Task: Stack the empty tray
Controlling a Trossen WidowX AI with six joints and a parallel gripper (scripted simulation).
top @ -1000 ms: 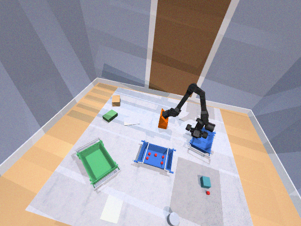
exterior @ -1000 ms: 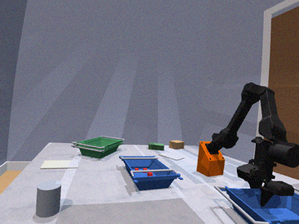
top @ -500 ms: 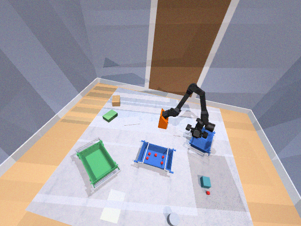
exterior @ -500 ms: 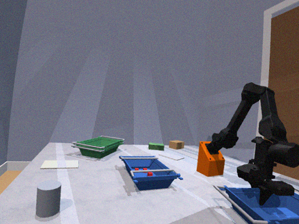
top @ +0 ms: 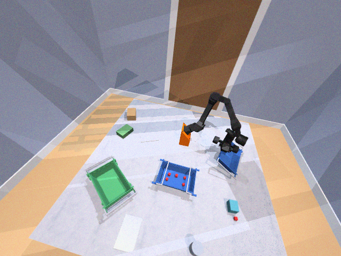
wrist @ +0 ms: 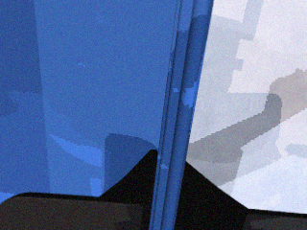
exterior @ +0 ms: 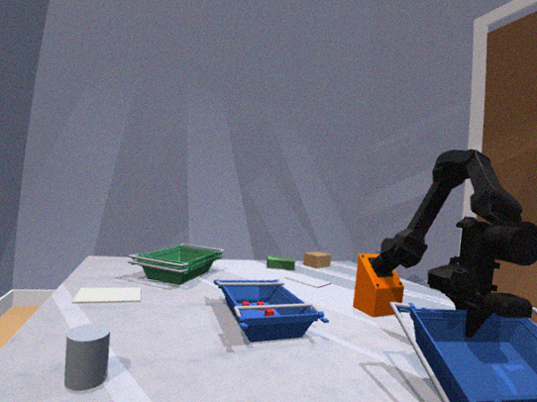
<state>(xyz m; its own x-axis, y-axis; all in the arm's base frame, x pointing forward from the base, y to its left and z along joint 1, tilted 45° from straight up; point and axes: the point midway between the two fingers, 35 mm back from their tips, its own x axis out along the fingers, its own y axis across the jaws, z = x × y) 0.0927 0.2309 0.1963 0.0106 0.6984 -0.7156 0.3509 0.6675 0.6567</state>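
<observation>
My gripper tip is now 3 cm short of the blue tray, 7 cm to the right of it and 1 cm below it. From my gripper tip the other things lie so: teal block 38 cm ahead, 5 cm to the left, 5 cm below; grey cylinder 62 cm ahead, 17 cm to the right, 3 cm below; red block 44 cm ahead, 7 cm to the left, 6 cm below.
</observation>
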